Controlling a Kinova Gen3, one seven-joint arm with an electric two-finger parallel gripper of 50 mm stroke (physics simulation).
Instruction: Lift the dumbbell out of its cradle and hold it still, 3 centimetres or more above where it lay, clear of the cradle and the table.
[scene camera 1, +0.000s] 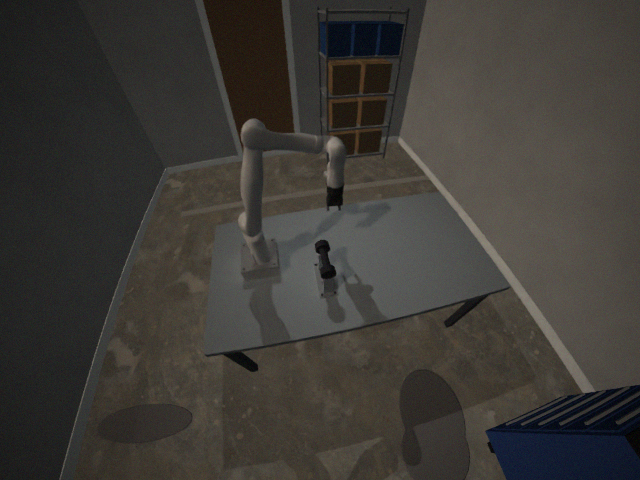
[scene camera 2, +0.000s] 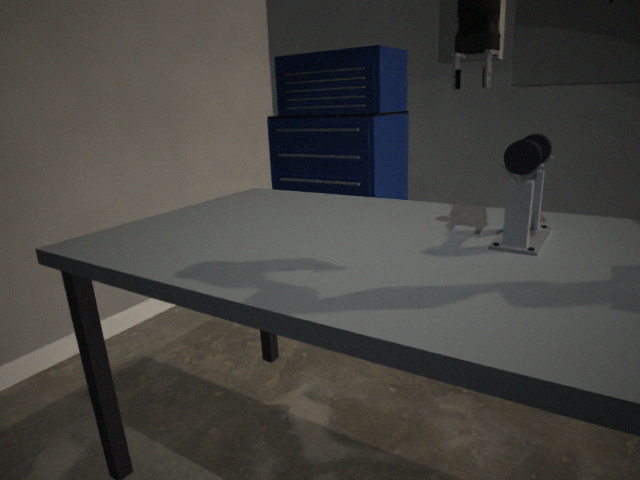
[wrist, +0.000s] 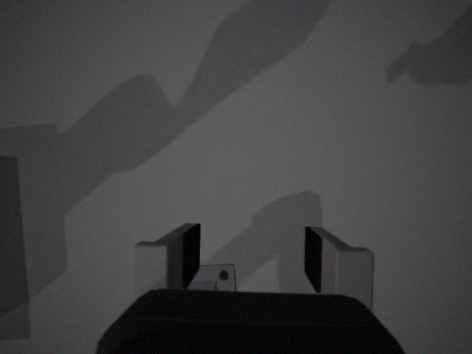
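Where they show: gripper, fingertip midpoint: (scene camera 1: 333, 209) (scene camera 2: 470, 88) (wrist: 252, 247); arm's base, link origin: (scene camera 1: 262, 257).
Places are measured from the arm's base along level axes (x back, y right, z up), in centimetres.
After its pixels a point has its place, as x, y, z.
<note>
A black dumbbell (scene camera 1: 324, 259) {-28.9, 22.3, 12.3} (scene camera 2: 523, 156) {-31.2, 11.7, 10.8} lies level across the tops of the light grey cradle's two uprights. The cradle (scene camera 1: 327, 288) {-27.4, 29.7, -3.7} (scene camera 2: 516, 214) {-31.6, 12.0, -1.5} stands on the table (scene camera 1: 403, 258) {-78.8, 26.3, -9.5} (scene camera 2: 310, 232) {-80.7, 14.2, -9.5}. In the wrist view, a corner of the cradle's base plate (wrist: 228, 272) {-35.9, 11.9, -8.7} shows between the fingers, low down; the dumbbell does not show there. My gripper (scene camera 1: 333, 208) {-41.7, 3.5, 24.4} (scene camera 2: 472, 77) {-41.7, 3.5, 24.4} (wrist: 252, 247) {-41.7, 3.5, 24.4} is open and empty, pointing down. In scene camera 2 it hangs well above the dumbbell's height and to its left, apart from it.
The arm's base (scene camera 1: 260, 258) {0.7, 4.6, 5.5} stands on the table to the left of the cradle in scene camera 1. A blue drawer cabinet (scene camera 1: 563, 449) (scene camera 2: 336, 139) stands on the floor away from the table. A shelf rack (scene camera 1: 359, 95) stands by the far wall. Arm shadows fall across the table top.
</note>
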